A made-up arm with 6 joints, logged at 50 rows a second.
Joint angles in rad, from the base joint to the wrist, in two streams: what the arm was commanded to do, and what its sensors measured. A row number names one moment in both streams.
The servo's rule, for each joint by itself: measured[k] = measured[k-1] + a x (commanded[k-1-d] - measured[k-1]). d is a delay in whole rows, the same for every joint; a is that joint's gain. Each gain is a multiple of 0.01, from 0.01 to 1. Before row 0 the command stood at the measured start. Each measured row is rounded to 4 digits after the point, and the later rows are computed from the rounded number. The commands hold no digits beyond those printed.
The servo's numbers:
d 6
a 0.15 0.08 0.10 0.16 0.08 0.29
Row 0, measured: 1.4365 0.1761 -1.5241 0.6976 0.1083 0.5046
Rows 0 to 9, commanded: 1.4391 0.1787 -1.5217 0.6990 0.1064 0.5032; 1.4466 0.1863 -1.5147 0.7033 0.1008 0.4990; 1.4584 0.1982 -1.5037 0.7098 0.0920 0.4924; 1.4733 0.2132 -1.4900 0.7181 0.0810 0.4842; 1.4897 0.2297 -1.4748 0.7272 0.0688 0.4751; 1.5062 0.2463 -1.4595 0.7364 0.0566 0.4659; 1.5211 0.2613 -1.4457 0.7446 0.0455 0.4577; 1.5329 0.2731 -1.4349 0.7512 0.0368 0.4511; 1.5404 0.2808 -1.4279 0.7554 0.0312 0.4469; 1.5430 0.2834 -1.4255 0.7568 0.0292 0.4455
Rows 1 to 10, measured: 1.4365 0.1761 -1.5241 0.6976 0.1083 0.5046; 1.4365 0.1761 -1.5241 0.6976 0.1083 0.5046; 1.4365 0.1761 -1.5241 0.6976 0.1083 0.5046; 1.4365 0.1761 -1.5241 0.6976 0.1083 0.5046; 1.4365 0.1761 -1.5241 0.6976 0.1083 0.5046; 1.4365 0.1761 -1.5241 0.6976 0.1083 0.5046; 1.4369 0.1763 -1.5239 0.6978 0.1081 0.5042; 1.4384 0.1771 -1.5230 0.6987 0.1075 0.5027; 1.4414 0.1788 -1.5211 0.7005 0.1063 0.4997; 1.4462 0.1816 -1.5180 0.7033 0.1043 0.4952
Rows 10 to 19, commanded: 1.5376 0.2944 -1.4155 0.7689 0.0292 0.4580; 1.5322 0.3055 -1.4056 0.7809 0.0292 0.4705; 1.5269 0.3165 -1.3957 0.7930 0.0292 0.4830; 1.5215 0.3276 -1.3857 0.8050 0.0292 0.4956; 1.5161 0.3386 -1.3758 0.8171 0.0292 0.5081; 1.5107 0.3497 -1.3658 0.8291 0.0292 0.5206; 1.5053 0.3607 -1.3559 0.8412 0.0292 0.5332; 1.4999 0.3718 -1.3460 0.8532 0.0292 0.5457; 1.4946 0.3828 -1.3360 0.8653 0.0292 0.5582; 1.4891 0.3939 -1.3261 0.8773 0.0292 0.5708
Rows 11 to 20, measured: 1.4527 0.1854 -1.5137 0.7071 0.1015 0.4894; 1.4607 0.1903 -1.5083 0.7118 0.0979 0.4826; 1.4698 0.1960 -1.5020 0.7170 0.0937 0.4754; 1.4793 0.2022 -1.4953 0.7225 0.0891 0.4684; 1.4885 0.2085 -1.4886 0.7278 0.0845 0.4622; 1.4967 0.2145 -1.4823 0.7324 0.0801 0.4574; 1.5028 0.2209 -1.4756 0.7382 0.0760 0.4576; 1.5072 0.2277 -1.4686 0.7450 0.0723 0.4613; 1.5102 0.2348 -1.4613 0.7527 0.0689 0.4676; 1.5119 0.2422 -1.4537 0.7611 0.0657 0.4757
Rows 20 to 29, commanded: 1.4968 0.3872 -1.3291 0.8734 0.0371 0.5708; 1.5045 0.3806 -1.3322 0.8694 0.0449 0.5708; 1.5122 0.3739 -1.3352 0.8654 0.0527 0.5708; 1.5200 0.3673 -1.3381 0.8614 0.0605 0.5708; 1.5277 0.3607 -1.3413 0.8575 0.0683 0.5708; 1.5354 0.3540 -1.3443 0.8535 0.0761 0.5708; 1.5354 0.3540 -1.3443 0.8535 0.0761 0.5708; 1.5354 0.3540 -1.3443 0.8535 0.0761 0.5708; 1.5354 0.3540 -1.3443 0.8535 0.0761 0.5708; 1.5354 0.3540 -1.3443 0.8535 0.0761 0.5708
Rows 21 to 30, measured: 1.5125 0.2499 -1.4459 0.7701 0.0628 0.4851; 1.5122 0.2579 -1.4379 0.7795 0.0601 0.4954; 1.5112 0.2661 -1.4297 0.7894 0.0576 0.5064; 1.5095 0.2746 -1.4213 0.7996 0.0553 0.5178; 1.5073 0.2833 -1.4128 0.8101 0.0532 0.5295; 1.5046 0.2921 -1.4041 0.8209 0.0513 0.5415; 1.5034 0.2997 -1.3966 0.8293 0.0502 0.5500; 1.5036 0.3062 -1.3902 0.8357 0.0498 0.5560; 1.5049 0.3116 -1.3847 0.8405 0.0500 0.5603; 1.5072 0.3161 -1.3800 0.8438 0.0508 0.5633
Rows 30 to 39, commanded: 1.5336 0.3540 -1.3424 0.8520 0.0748 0.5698; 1.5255 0.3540 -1.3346 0.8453 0.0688 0.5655; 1.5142 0.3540 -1.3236 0.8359 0.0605 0.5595; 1.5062 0.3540 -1.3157 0.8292 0.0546 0.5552; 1.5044 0.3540 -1.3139 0.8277 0.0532 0.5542; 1.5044 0.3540 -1.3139 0.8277 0.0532 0.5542; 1.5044 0.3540 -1.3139 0.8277 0.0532 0.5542; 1.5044 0.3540 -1.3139 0.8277 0.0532 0.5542; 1.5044 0.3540 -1.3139 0.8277 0.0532 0.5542; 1.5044 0.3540 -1.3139 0.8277 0.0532 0.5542
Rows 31 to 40, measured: 1.5103 0.3197 -1.3761 0.8460 0.0522 0.5655; 1.5141 0.3224 -1.3729 0.8472 0.0541 0.5670; 1.5173 0.3249 -1.3700 0.8482 0.0559 0.5681; 1.5200 0.3272 -1.3674 0.8490 0.0575 0.5689; 1.5223 0.3293 -1.3651 0.8497 0.0590 0.5695; 1.5243 0.3313 -1.3630 0.8503 0.0604 0.5699; 1.5257 0.3331 -1.3609 0.8506 0.0616 0.5699; 1.5257 0.3348 -1.3583 0.8498 0.0622 0.5686; 1.5240 0.3363 -1.3548 0.8476 0.0621 0.5660; 1.5213 0.3377 -1.3509 0.8447 0.0615 0.5629
